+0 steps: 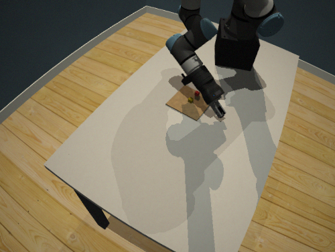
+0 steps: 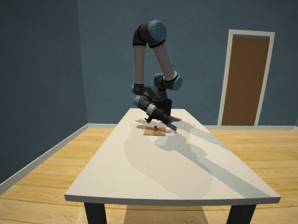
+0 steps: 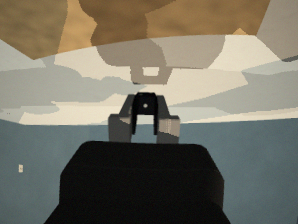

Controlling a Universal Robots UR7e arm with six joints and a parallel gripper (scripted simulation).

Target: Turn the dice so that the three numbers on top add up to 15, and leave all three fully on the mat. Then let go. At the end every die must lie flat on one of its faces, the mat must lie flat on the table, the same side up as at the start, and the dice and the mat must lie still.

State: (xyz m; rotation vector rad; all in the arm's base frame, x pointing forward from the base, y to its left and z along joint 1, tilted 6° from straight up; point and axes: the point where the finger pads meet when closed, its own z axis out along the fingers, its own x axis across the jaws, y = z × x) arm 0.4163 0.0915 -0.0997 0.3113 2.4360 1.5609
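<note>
My hand is 10 mm past the yellow die, 130 mm to the left of it and 20 mm above it. From my hand the other things lie so: black die (10 mm to the left, 10 mm below); red die (60 mm behind, 120 mm to the right, 20 mm below); brown mat (10 mm behind, 130 mm to the right, 30 mm below).
</note>
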